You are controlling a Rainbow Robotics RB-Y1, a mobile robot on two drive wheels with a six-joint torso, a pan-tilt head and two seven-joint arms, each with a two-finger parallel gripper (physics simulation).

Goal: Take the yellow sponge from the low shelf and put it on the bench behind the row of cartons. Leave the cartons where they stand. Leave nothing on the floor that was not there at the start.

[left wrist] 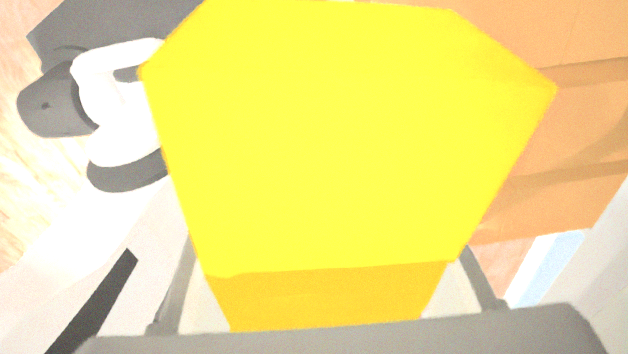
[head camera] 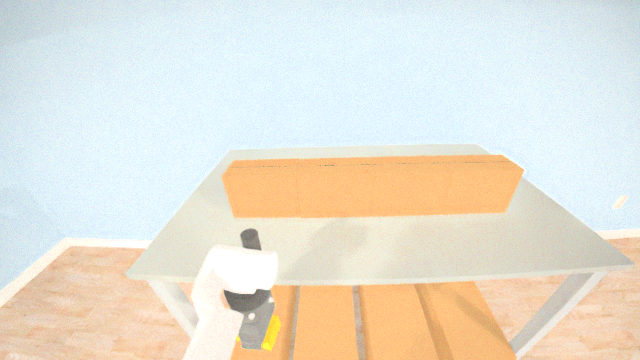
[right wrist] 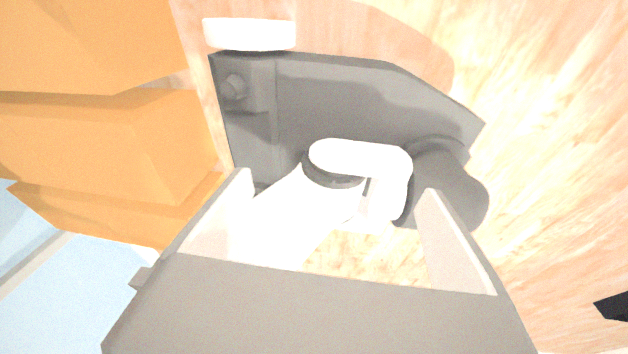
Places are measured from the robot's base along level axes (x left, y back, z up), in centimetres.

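Pixels of known places: left gripper, fingertip midpoint: [head camera: 262, 333]; right gripper, fingertip midpoint: [right wrist: 334, 189].
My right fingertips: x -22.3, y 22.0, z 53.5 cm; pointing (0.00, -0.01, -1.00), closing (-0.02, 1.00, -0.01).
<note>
Ahead of a thing's pixels: the offset from my right fingertips to its middle. "pt": to the spot under its first point. Level surfaces: height alone.
The yellow sponge @[dx +42.8, dy -35.3, dz +34.2 cm] [head camera: 272, 332] [left wrist: 340, 150] is a thick block between the fingers of my left gripper [head camera: 256, 339] [left wrist: 327, 255], which is shut on it. In the head camera they appear below the near edge of the grey bench @[dz +38.0 cm] [head camera: 400, 245], left of centre, and the gripper hides part of the sponge. The row of orange cartons @[pt dx +11.1, dy -73.1, dz +48.7 cm] [head camera: 372, 192] stands across the bench top towards its far side, with a strip of bench showing behind. My right gripper [right wrist: 334, 189] is open and empty in the right wrist view. The low shelf does not show in the head camera.
Several long orange boxes [head camera: 325, 320] [left wrist: 560, 200] [right wrist: 165, 150] lie side by side beneath the bench. Bench legs @[pt dx -61.0, dy -52.2, dz +6.3 cm] [head camera: 560, 315] stand either side of them. A pale blue wall [head camera: 320, 75] rises beyond the bench. Wooden floor @[dz -53.4 cm] [head camera: 90, 300] shows at both sides.
</note>
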